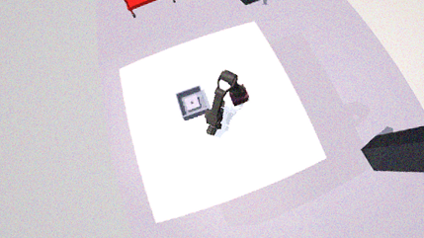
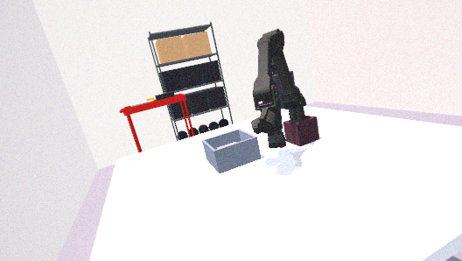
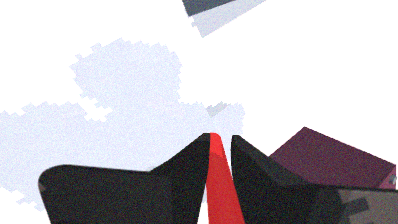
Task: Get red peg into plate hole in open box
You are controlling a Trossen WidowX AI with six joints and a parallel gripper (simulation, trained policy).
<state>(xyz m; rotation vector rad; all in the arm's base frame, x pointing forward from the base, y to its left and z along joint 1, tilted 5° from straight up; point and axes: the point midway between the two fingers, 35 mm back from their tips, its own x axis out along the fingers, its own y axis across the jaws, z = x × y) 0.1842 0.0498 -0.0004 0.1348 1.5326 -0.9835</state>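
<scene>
Right now the pale plate is 160 mm to the right of my gripper tip, 130 mm ahead of it and 20 mm below it. From my gripper tip the other things lie so: grey box (160 mm to the right, 130 mm ahead, 40 mm below); then red peg (10 mm to the left, 10 mm behind, 10 mm above).
</scene>
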